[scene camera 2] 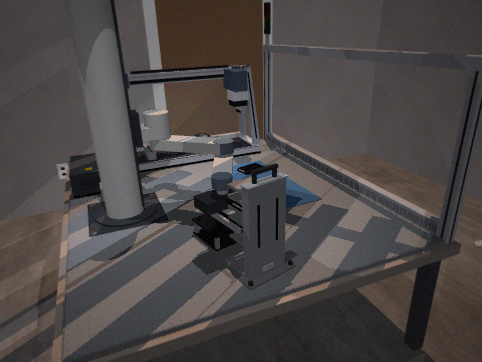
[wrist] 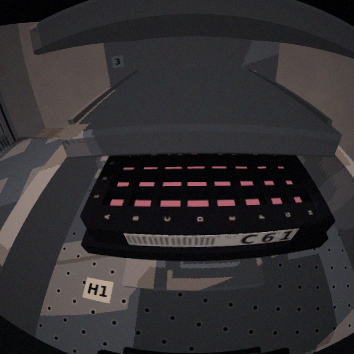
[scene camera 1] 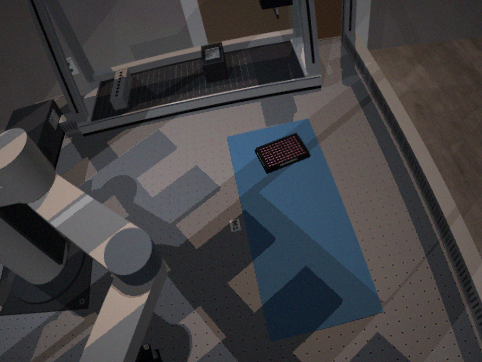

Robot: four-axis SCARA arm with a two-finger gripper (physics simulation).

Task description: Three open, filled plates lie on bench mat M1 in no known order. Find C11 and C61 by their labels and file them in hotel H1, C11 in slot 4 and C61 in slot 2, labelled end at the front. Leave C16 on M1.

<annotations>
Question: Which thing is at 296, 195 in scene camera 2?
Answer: A blue mat M1.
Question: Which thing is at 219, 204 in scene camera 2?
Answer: The gripper.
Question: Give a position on a blue mat M1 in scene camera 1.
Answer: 311, 273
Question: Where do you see a dark deck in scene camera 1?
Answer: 191, 77
</annotations>
